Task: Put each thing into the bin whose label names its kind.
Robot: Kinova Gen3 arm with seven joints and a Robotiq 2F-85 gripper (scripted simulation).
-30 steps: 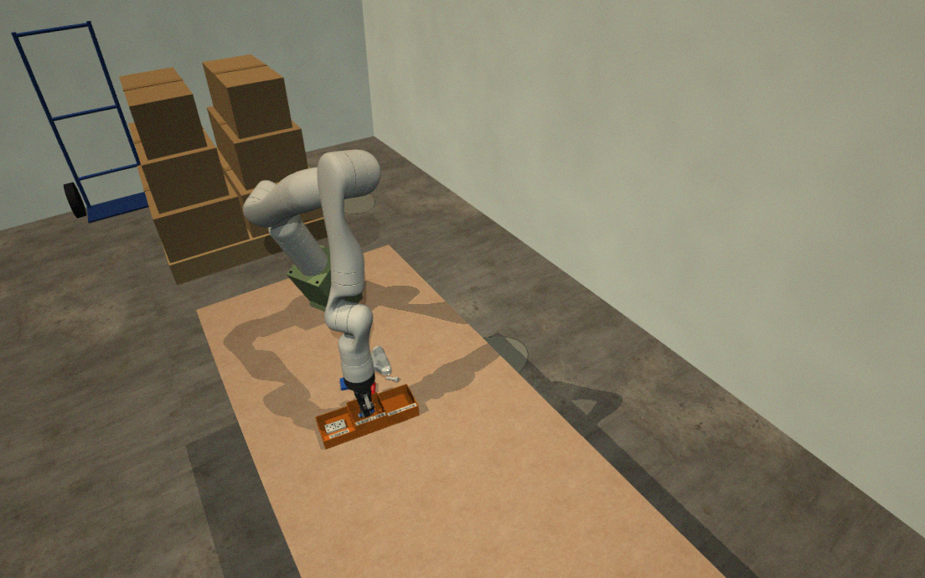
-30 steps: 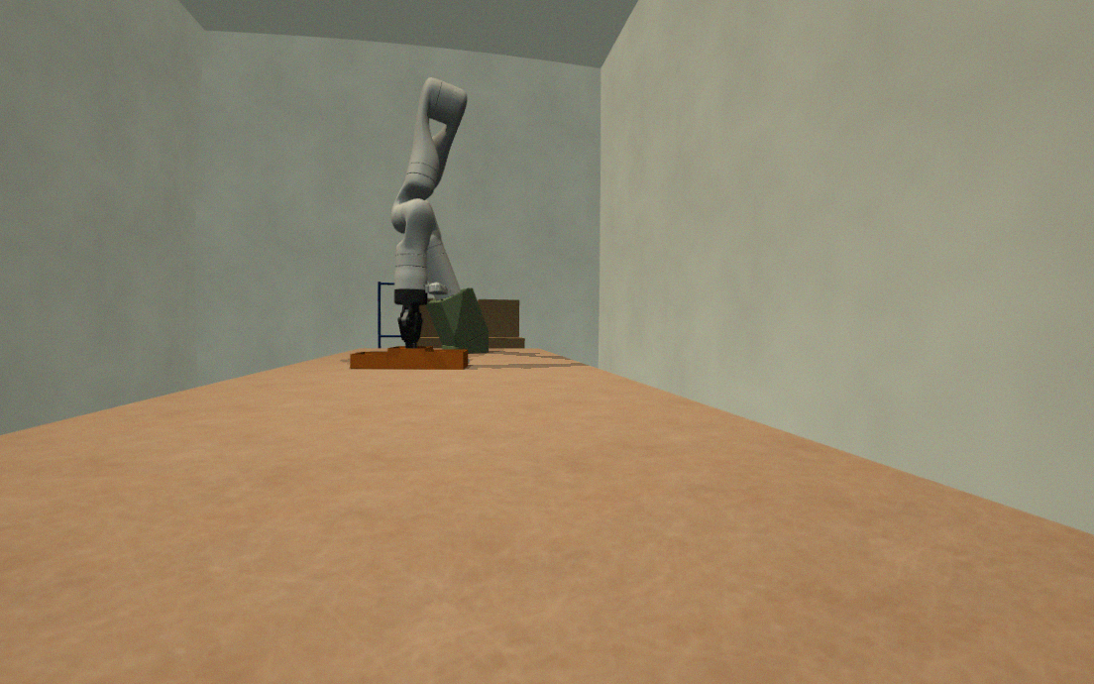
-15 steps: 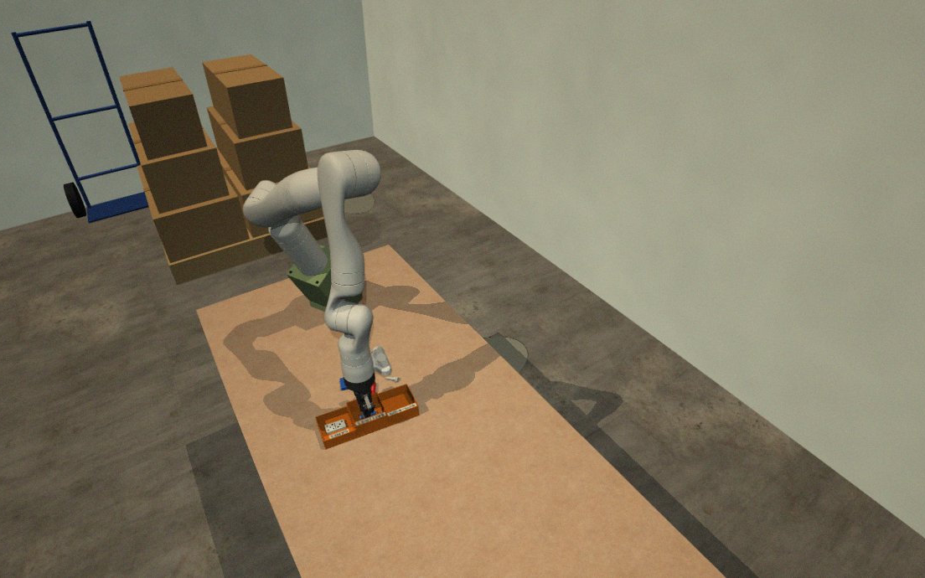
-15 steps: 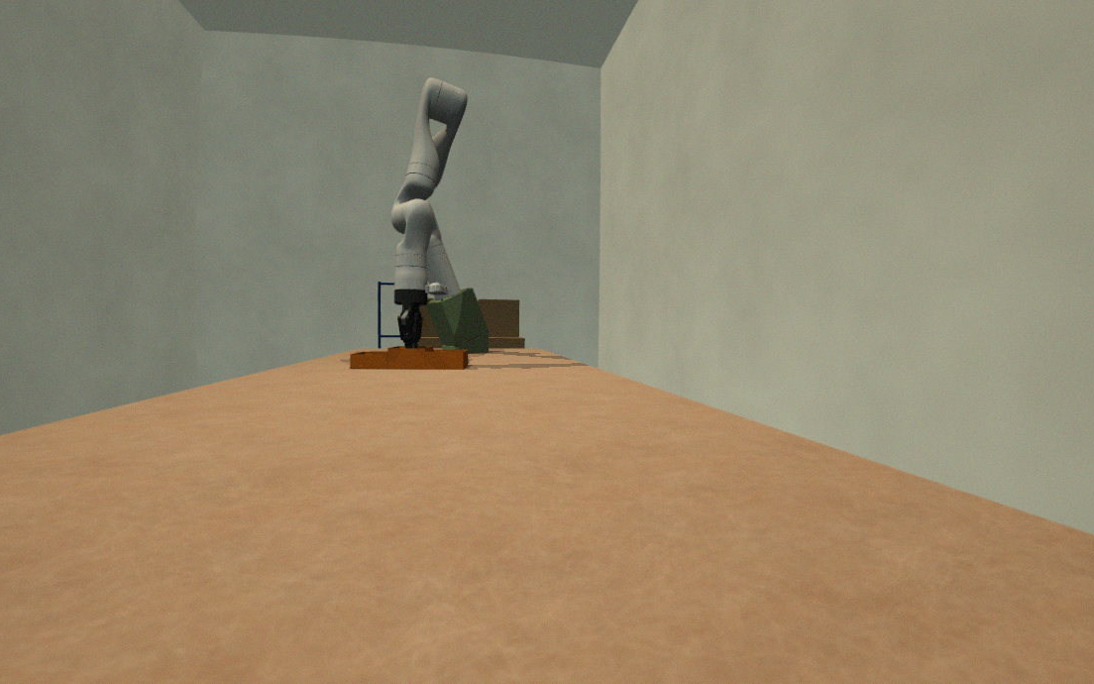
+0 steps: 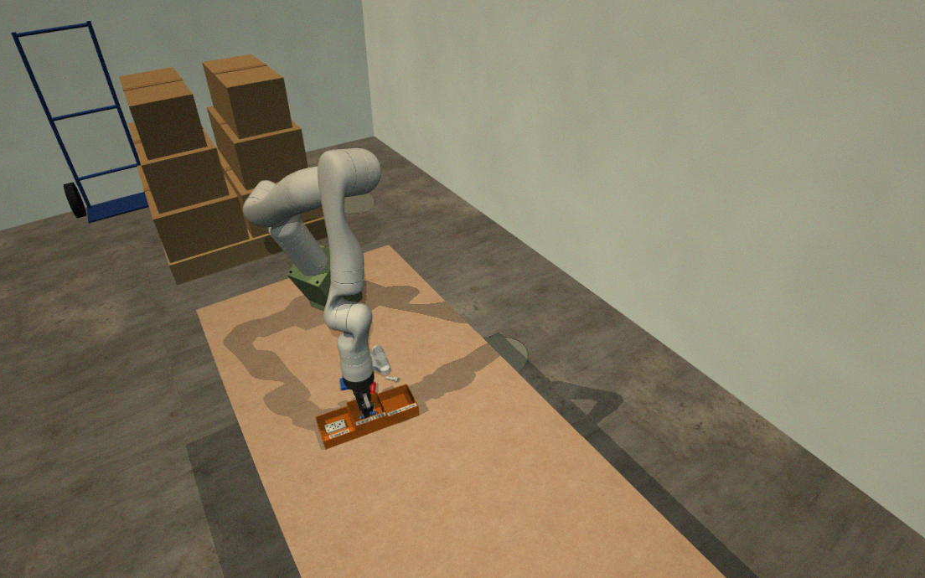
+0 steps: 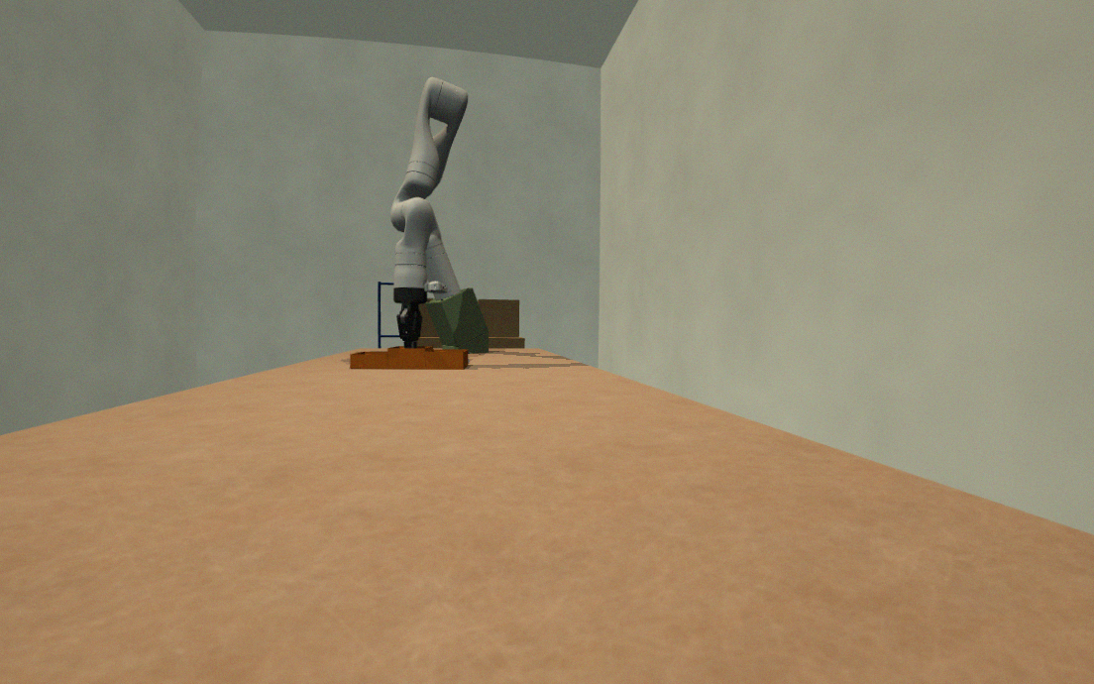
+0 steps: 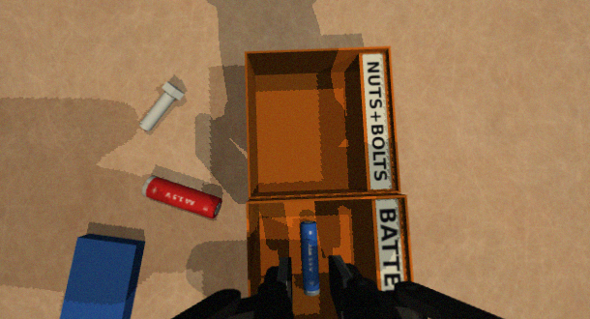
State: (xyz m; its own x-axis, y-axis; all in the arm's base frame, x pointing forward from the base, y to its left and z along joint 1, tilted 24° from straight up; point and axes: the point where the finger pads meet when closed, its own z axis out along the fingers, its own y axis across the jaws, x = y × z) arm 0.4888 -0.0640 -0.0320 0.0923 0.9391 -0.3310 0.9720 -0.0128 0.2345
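Now: hand 20 mm above the joined orange bins and 10 mm short of it. The rest, counted from my hand: thin blue stick-like thing: 30 mm below, 10 mm to the left; then red battery: 80 mm behind, 50 mm to the left, 30 mm below; then white domino: 80 mm to the right, 30 mm below, 10 mm behind.
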